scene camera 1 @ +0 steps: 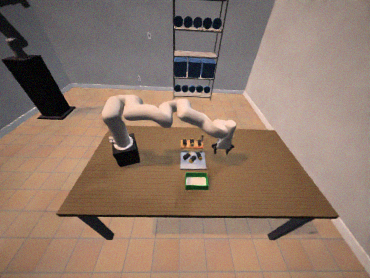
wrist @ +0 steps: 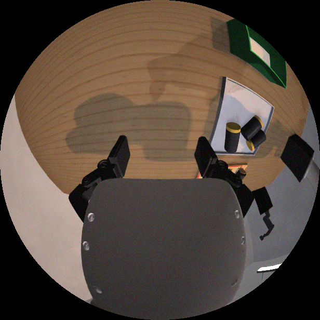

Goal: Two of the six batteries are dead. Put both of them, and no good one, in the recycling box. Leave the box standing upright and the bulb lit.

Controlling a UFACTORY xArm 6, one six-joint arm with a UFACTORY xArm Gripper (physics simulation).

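Seen in the pictures: gripper, between the fingertips: (scene camera 1: 220,153); arm's base, origin of its link: (scene camera 1: 123,142).
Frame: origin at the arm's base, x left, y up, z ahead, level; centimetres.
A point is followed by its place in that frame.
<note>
My gripper (scene camera 1: 223,151) @(y -11.4, x 2.8, z 71.1 cm) (wrist: 162,144) is open and empty above the table, to the right of the battery board in the scene view. Three black batteries with yellow ends, one of them (scene camera 1: 186,156) @(y -16.5, x 2.9, z 44.7 cm) (wrist: 232,138) apart from two close together (wrist: 252,128), lie on the pale tray (scene camera 1: 201,165) @(y -19.4, x -3.5, z 56.5 cm) (wrist: 235,100). Three more batteries (scene camera 1: 192,143) @(y -15.2, x 16.7, z 50.1 cm) sit in the orange board (scene camera 1: 188,147) @(y -19.0, x 15.4, z 46.9 cm) (wrist: 237,167) behind the tray; a finger partly hides it in the wrist view. A small dark post (scene camera 1: 202,137) @(y -13.6, x 23.1, z 59.3 cm) stands at its right end; whether a bulb is lit cannot be told. The green box (scene camera 1: 197,188) @(y -17.5, x -24.0, z 51.6 cm) (wrist: 240,40) stands upright, with a pale inside floor.
The wooden table (scene camera 1: 270,185) @(y -19.6, x -19.9, z 104.7 cm) (wrist: 100,65) carries these things. The black arm base (scene camera 1: 126,152) @(y -2.7, x -6.4, z 3.1 cm) (wrist: 297,156) stands at the table's left. A shelf rack (scene camera 1: 195,54) stands behind the table, and a black pedestal (scene camera 1: 40,87) at the far left.
</note>
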